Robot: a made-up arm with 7 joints.
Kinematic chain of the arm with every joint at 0, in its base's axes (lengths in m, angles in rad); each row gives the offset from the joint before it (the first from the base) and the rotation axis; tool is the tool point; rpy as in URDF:
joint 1: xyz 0 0 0.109 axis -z
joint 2: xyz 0 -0.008 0.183 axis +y
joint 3: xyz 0 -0.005 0.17 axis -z
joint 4: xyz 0 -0.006 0.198 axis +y
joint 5: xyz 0 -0.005 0.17 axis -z
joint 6: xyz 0 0 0.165 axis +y
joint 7: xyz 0 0 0.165 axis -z
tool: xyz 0 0 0 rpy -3.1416 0 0
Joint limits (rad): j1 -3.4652..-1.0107 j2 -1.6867..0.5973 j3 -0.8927..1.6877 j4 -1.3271..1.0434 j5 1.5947..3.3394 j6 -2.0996..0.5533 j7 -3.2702..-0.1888
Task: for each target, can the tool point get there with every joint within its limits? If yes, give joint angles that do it. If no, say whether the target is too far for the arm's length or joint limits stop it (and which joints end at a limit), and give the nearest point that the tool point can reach.
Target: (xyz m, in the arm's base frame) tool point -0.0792 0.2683 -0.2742
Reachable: no: joint limits stop it (at a limit: joint 1, joint 2, joint 4, joint 6) | nearest point 0.2576 0.3184 -0.1869 | short by 0.352 m
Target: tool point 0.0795 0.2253 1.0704
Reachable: yes | joints -2.7775 -0.2214 1.0686 0.5065 2.3650 -0.5172 -0.8706
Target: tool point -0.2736 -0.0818 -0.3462
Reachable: no: joint limits stop it (at a limit: joint 1, joint 2, joint 4, joint 6) | nearest point -0.2995 -0.2170 -0.2091 | short by 0.194 m
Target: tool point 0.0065 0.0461 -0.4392
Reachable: no: joint limits stop it (at a limit: joint 1, joint 2, joint 4, joint 6) | nearest point 0.3123 0.1386 -0.2329 | short by 0.380 m
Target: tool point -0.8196 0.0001 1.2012
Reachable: no: too far | nearest point -0.5632 0.0001 0.9478 | short by 0.360 m
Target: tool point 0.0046 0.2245 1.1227
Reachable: yes | joints -1.8884 0.1787 0.7019 0.0730 3.0752 -0.3111 -2.5609
